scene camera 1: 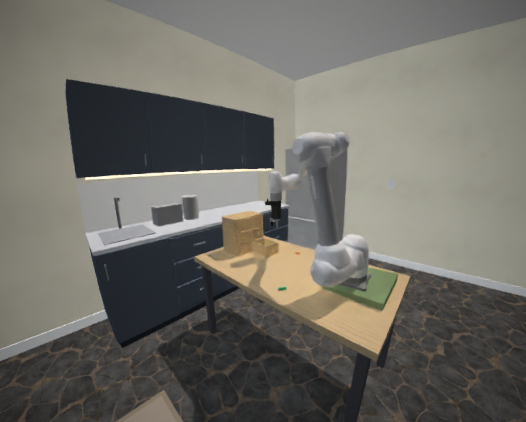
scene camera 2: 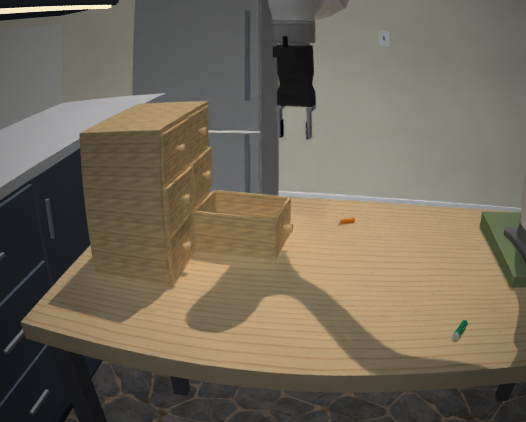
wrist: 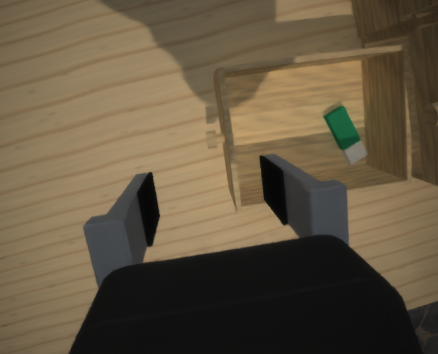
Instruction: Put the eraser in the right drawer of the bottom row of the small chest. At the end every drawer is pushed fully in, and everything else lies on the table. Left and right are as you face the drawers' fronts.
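Where they show: gripper, fingertip midpoint: (scene camera 1: 274, 226) (scene camera 2: 294, 137) (wrist: 209, 186); arm's base, link origin: (scene camera 1: 352, 279).
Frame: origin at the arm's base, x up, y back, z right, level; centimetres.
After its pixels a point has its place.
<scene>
The small wooden chest (scene camera 1: 235, 237) @[x 12.1, y -87.0, z -7.1 cm] (scene camera 2: 125, 200) @[x 12.8, y -94.0, z -5.9 cm] stands at the table's far left end in scene camera 1. Its bottom right drawer (scene camera 1: 267, 248) @[x 3.2, y -66.1, z 6.3 cm] (scene camera 2: 235, 235) @[x 0.6, y -74.6, z 6.8 cm] (wrist: 386, 115) @[x 1.4, y -81.7, z 15.3 cm] is pulled out; the other drawers look shut. The eraser (wrist: 344, 131) @[x -2.3, y -78.3, z 16.2 cm], a green block with a white end, lies slantwise on that drawer's floor, near its chest end; the scene views do not show it. My gripper (scene camera 1: 274, 223) @[x 20.2, y -62.8, z 10.8 cm] (scene camera 2: 295, 136) @[x 20.2, y -62.8, z 10.8 cm] (wrist: 209, 186) @[x 20.2, y -62.8, z 10.8 cm] is open and empty, pointing down, high above the table around the drawer's front end. In the wrist view the eraser is up and right of the fingers.
A small orange pen-like piece (scene camera 1: 297, 253) @[x -3.5, y -49.2, z 24.2 cm] (scene camera 2: 346, 221) @[x -3.3, y -49.7, z 24.0 cm] lies on the table (scene camera 1: 250, 270) @[x -3.9, y -63.1, z -18.4 cm] (scene camera 2: 390, 260) @[x -4.0, y -41.9, z 4.0 cm] beyond the open drawer. A green pen-like piece (scene camera 1: 282, 288) @[x -2.9, y -32.7, z -26.2 cm] (scene camera 2: 460, 330) @[x -2.6, y -33.5, z -27.1 cm] lies near the long edge. The arm's base stands on a green mat (scene camera 1: 382, 287) @[x 0.7, y 16.5, z -1.3 cm] (scene camera 2: 495, 240) @[x -0.7, y -12.6, z 5.8 cm].
</scene>
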